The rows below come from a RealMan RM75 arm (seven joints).
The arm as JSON. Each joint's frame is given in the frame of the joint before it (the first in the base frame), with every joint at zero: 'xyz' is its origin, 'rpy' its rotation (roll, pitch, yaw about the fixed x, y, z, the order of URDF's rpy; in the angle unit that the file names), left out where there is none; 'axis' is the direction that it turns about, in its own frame. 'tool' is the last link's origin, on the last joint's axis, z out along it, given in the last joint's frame.
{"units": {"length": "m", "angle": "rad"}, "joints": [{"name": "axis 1", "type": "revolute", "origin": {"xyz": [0.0, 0.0, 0.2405], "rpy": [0.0, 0.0, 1.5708]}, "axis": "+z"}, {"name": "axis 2", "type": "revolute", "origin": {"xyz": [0.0, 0.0, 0.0], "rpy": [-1.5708, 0.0, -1.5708]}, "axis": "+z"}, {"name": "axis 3", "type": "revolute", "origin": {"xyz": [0.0, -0.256, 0.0], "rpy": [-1.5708, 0.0, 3.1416]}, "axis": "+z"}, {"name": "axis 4", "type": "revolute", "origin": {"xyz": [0.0, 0.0, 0.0], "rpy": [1.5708, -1.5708, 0.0]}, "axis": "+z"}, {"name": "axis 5", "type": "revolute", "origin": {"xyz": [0.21, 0.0, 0.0], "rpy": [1.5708, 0.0, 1.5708]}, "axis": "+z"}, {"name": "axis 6", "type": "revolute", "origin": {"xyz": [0.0, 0.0, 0.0], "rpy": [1.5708, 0.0, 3.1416]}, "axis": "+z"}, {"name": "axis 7", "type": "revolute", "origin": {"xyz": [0.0, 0.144, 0.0], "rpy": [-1.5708, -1.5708, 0.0]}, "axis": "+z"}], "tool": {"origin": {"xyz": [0.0, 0.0, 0.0], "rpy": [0.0, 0.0, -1.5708]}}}
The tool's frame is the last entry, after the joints.
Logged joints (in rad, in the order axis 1, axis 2, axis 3, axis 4, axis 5, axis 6, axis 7), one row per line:
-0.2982 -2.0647 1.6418 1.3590 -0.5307 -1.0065 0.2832
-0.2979 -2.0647 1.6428 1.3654 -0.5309 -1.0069 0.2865
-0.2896 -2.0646 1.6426 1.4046 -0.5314 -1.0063 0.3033
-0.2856 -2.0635 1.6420 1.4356 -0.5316 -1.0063 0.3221
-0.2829 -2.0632 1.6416 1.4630 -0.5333 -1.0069 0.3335
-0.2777 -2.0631 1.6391 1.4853 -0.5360 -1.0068 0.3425
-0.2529 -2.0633 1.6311 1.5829 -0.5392 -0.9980 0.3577
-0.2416 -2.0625 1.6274 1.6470 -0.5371 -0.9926 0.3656
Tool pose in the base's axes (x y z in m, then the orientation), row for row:
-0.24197 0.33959 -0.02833 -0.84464 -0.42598 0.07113 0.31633
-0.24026 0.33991 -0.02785 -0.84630 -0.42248 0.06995 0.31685
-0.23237 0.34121 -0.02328 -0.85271 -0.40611 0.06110 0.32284
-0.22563 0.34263 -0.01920 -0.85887 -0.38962 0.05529 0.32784
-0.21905 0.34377 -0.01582 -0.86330 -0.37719 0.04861 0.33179
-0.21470 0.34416 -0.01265 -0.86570 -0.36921 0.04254 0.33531
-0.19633 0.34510 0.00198 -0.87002 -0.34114 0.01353 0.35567
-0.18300 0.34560 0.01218 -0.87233 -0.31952 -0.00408 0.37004
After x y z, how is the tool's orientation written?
As a quaternion, x y z w.
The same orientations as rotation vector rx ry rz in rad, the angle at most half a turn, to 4 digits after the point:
-2.2240 -1.1216 0.1873
-2.2278 -1.1121 0.1841
-2.2381 -1.0659 0.1604
-2.2487 -1.0201 0.1448
-2.2560 -0.9857 0.1270
-2.2584 -0.9632 0.1110
-2.2475 -0.8812 0.0350
-2.2381 -0.8198 -0.0105

